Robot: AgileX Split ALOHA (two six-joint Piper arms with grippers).
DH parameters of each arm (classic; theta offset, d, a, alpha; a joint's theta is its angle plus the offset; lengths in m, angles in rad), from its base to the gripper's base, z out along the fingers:
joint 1: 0 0.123 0 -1.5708
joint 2: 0.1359 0 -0.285 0
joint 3: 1.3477 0 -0.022 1.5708
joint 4: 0 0.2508 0 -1.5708
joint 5: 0 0 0.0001 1.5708
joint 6: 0 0.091 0 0
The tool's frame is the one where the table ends.
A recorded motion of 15 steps. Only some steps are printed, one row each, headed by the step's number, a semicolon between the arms.
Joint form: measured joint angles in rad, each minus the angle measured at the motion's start. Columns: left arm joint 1, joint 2, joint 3, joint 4, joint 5, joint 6; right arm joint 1, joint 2, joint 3, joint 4, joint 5, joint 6.
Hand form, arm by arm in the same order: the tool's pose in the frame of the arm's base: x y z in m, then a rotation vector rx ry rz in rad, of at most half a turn. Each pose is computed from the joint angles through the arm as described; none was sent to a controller.
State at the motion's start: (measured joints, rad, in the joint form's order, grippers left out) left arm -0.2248 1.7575 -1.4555 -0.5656 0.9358 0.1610; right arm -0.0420 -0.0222 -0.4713 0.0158 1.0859 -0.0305
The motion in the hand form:
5: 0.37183 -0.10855 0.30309 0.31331 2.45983 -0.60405; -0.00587 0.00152 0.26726 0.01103 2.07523 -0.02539
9: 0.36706 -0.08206 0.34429 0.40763 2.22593 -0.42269; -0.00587 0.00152 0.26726 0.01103 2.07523 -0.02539
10: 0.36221 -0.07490 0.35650 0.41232 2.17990 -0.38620; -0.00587 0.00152 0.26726 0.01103 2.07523 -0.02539
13: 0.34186 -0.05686 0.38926 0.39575 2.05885 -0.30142; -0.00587 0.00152 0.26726 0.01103 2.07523 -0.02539
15: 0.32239 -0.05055 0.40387 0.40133 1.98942 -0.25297; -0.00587 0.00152 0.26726 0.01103 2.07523 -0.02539
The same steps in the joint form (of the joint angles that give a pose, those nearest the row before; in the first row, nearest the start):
5: 0.0312 -0.0240 0.0000 0.0022 -0.1332 0.1755; 0.0000 0.0000 0.0000 0.0000 -0.0007 0.0000
9: 0.0852 -0.1183 -0.0009 0.0157 -0.2497 0.3474; 0.0000 0.0000 0.0000 0.0000 -0.0007 0.0000
10: 0.1005 -0.1494 -0.0009 0.0206 -0.2639 0.3699; 0.0000 0.0000 0.0000 0.0000 -0.0007 0.0000
13: 0.1392 -0.2499 0.0166 0.0278 -0.3077 0.4086; 0.0000 0.0000 0.0000 0.0000 -0.0007 0.0000
15: 0.1493 -0.3283 0.0596 0.0278 -0.3428 0.4422; 0.0000 0.0000 0.0000 0.0000 -0.0007 0.0000

